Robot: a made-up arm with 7 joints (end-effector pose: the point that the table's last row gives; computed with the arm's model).
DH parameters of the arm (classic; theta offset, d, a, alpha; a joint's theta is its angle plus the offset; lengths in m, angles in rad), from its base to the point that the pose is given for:
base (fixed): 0 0 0 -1.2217
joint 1: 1.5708 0 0 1.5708
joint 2: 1.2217 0 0 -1.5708
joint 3: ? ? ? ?
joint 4: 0 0 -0.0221 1.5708
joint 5: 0 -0.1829 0 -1.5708
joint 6: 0 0 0 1.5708
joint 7: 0 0 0 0
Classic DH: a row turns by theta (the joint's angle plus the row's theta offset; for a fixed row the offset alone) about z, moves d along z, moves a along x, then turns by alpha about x.
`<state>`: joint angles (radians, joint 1 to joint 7).
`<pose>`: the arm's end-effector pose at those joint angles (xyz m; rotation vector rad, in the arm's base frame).
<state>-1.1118 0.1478 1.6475 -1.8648 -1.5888 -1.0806 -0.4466</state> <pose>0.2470 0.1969 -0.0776 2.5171 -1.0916 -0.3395</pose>
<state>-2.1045 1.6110 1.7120 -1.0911 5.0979 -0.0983 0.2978</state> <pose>-0.0357 0.4113 0.0954 -0.7805 1.6807 -2.0901</pose>
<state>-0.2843 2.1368 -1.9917 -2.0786 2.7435 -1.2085 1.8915</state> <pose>-0.0413 0.2807 -0.0603 -0.3978 -1.7476 2.5566</pose>
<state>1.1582 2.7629 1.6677 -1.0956 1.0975 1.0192 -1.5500</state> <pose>0.3651 0.0488 0.2085 1.4636 -0.2874 -1.8826</pose>
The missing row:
joint 3: -1.5708 -0.278 0.0312 -1.5708
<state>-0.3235 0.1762 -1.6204 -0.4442 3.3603 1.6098 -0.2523</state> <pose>0.1326 -0.0162 -0.4417 -1.6701 1.0195 0.7017</pose>
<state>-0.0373 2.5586 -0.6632 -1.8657 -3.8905 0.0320 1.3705</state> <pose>0.1659 0.2426 0.1391 -0.4118 -0.9883 1.4514</pose>
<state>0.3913 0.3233 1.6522 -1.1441 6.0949 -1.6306 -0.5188</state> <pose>-0.1585 0.2852 -0.2624 2.5300 -1.1344 -0.6070</pose>
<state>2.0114 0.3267 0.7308 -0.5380 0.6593 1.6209 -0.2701</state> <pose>-0.4387 0.0161 0.1332 0.1193 1.9431 2.0757</pose>
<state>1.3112 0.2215 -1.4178 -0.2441 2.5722 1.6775 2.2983</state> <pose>-0.4331 -0.0626 -0.1542 -1.3109 -1.2536 -0.6609</pose>
